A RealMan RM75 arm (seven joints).
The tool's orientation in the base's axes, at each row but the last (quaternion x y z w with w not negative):
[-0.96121, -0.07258, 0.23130, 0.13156]
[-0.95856, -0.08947, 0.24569, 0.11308]
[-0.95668, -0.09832, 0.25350, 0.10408]
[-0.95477, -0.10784, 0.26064, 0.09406]
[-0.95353, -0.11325, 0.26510, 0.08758]
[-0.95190, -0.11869, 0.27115, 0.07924]
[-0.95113, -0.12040, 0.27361, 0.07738]
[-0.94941, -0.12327, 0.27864, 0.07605]
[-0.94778, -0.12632, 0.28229, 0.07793]
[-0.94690, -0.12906, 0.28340, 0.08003]
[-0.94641, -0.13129, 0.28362, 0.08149]
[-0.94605, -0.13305, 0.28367, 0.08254]
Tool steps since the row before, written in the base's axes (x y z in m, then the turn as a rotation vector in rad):
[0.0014, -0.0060, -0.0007, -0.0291, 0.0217, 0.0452]
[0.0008, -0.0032, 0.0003, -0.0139, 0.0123, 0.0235]
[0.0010, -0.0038, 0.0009, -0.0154, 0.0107, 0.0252]
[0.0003, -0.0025, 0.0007, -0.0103, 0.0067, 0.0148]
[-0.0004, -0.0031, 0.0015, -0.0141, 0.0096, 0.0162]
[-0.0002, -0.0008, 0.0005, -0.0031, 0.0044, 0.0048]
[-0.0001, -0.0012, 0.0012, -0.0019, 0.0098, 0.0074]
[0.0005, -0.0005, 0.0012, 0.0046, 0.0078, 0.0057]
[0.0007, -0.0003, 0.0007, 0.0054, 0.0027, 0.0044]
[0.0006, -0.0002, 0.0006, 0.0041, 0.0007, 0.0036]
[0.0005, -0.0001, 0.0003, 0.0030, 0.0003, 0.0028]
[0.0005, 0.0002, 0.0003, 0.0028, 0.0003, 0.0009]
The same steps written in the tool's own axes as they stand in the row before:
[0.0003, 0.0060, -0.0014, -0.0406, -0.0360, -0.0205]
[-0.0002, 0.0031, -0.0012, -0.0198, -0.0195, -0.0111]
[-0.0005, 0.0036, -0.0018, -0.0223, -0.0186, -0.0120]
[-0.0007, 0.0023, -0.0011, -0.0140, -0.0115, -0.0064]
[-0.0019, 0.0026, -0.0014, -0.0171, -0.0153, -0.0052]
[-0.0006, 0.0006, -0.0004, -0.0038, -0.0058, -0.0020]
[-0.0010, 0.0009, -0.0010, -0.0026, -0.0113, -0.0044]
[-0.0003, 0.0003, -0.0013, 0.0030, -0.0078, -0.0067]
[0.0001, 0.0003, -0.0010, 0.0029, -0.0025, -0.0064]
[0.0001, 0.0002, -0.0008, 0.0016, -0.0007, -0.0052]
[0.0002, 0.0001, -0.0005, 0.0011, -0.0003, -0.0040]
[0.0003, -0.0002, -0.0005, 0.0019, 0.0001, -0.0023]

